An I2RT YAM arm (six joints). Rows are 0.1 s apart.
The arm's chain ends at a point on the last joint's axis. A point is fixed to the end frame.
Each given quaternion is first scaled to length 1.
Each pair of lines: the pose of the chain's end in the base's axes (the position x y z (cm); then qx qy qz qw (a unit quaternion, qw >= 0)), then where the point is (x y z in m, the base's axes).
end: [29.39, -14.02, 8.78, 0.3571, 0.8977, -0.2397, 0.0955]
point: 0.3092 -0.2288 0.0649
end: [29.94, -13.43, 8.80, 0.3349, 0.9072, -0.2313, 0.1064]
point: 0.3197 -0.2217 0.0647
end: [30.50, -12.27, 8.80, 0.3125, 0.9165, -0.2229, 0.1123]
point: 0.3299 -0.2087 0.0638
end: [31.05, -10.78, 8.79, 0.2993, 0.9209, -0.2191, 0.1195]
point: 0.3382 -0.1930 0.0638
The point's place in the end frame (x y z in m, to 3 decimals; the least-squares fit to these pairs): -0.056 -0.037 0.064
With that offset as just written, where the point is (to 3 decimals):
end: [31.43, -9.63, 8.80, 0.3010, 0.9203, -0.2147, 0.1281]
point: 0.343 -0.181 0.064
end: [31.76, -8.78, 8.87, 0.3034, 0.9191, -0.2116, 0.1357]
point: 0.346 -0.173 0.065
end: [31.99, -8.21, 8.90, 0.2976, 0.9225, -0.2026, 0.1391]
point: 0.350 -0.166 0.065
